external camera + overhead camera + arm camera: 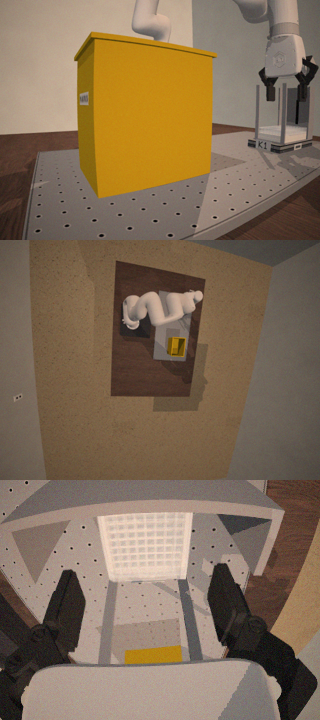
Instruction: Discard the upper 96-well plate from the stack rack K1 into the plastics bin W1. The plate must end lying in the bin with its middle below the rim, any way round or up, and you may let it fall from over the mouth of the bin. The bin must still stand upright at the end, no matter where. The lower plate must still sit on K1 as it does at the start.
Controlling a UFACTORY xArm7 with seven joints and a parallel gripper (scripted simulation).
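Now: the 96-well plate 90 mm below my hand. Round my hand: yellow plastics bin W1: 40 mm behind, 380 mm to the right, 40 mm below; then black slot: 10 mm ahead, 60 mm to the left, 40 mm below.
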